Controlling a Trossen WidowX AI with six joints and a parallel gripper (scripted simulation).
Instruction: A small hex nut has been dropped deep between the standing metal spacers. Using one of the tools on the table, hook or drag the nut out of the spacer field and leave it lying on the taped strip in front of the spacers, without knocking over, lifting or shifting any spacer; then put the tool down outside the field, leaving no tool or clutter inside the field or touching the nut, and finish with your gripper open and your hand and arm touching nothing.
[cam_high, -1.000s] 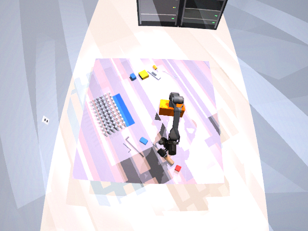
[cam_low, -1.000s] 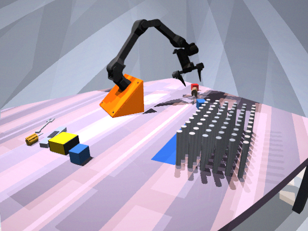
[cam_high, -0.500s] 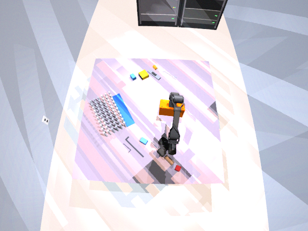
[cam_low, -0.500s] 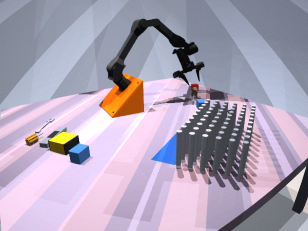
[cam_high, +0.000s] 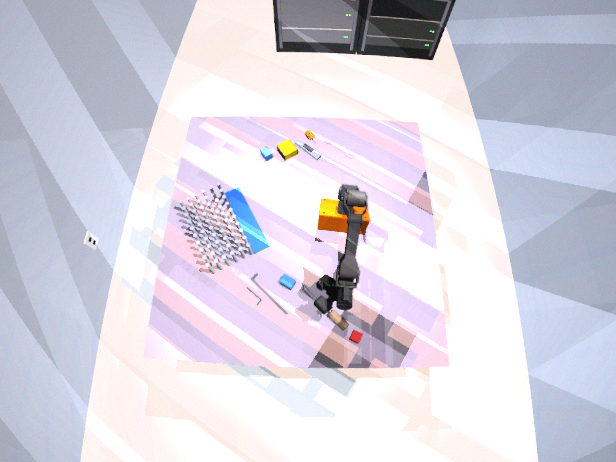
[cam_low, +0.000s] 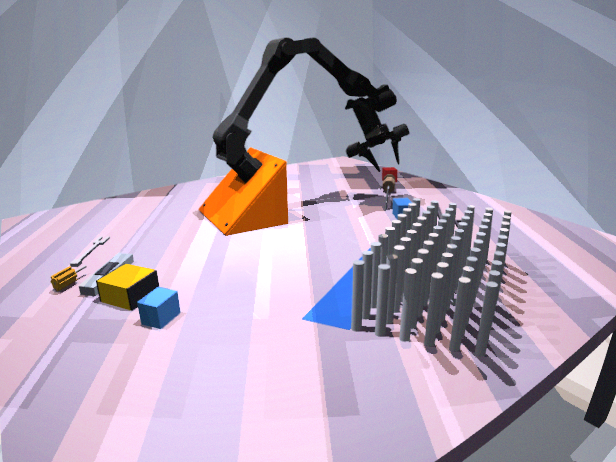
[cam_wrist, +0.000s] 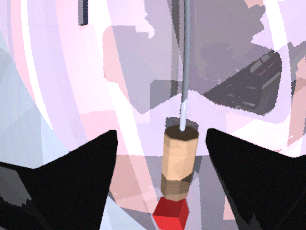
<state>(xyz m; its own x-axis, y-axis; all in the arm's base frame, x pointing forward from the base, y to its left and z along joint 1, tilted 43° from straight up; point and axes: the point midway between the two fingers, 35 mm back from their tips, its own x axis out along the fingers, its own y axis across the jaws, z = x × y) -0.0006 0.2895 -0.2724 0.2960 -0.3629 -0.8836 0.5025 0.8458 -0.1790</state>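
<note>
Now: the hook tool 3 cm ahead of my gripper tip, 2 cm to the right of it and 7 cm below it. From my gripper tip the other things lie so: red cube (14 cm behind, 10 cm to the left, 6 cm below); blue taped strip (45 cm ahead, 34 cm to the right, 8 cm below); yellow block (34 cm ahead, 76 cm to the right, 6 cm below).
</note>
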